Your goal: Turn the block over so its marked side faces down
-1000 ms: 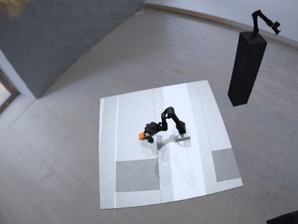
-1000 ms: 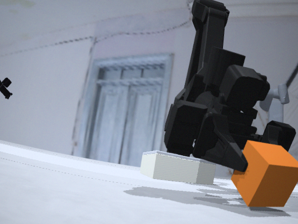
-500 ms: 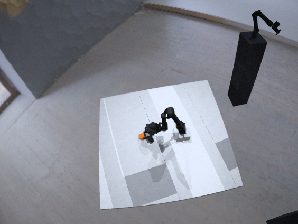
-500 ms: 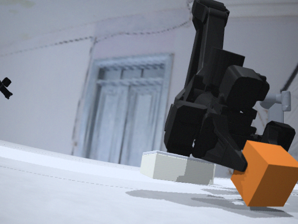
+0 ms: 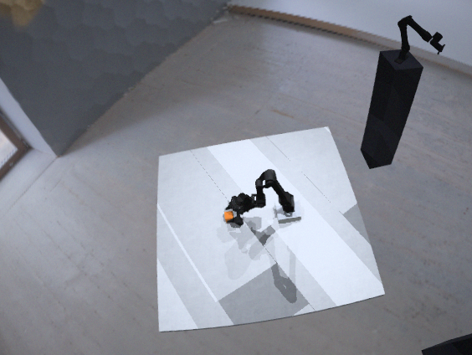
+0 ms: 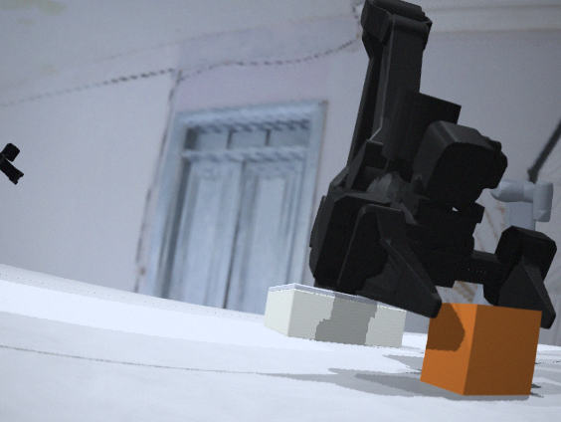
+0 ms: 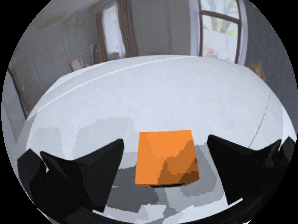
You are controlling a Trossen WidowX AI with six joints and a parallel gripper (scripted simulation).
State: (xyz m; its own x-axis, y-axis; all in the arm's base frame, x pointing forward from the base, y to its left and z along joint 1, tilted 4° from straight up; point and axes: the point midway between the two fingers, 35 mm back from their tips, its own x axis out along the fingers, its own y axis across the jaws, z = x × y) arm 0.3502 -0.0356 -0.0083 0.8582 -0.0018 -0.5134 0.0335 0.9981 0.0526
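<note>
My gripper tip is 30 mm past the orange block and 20 mm above it.
</note>
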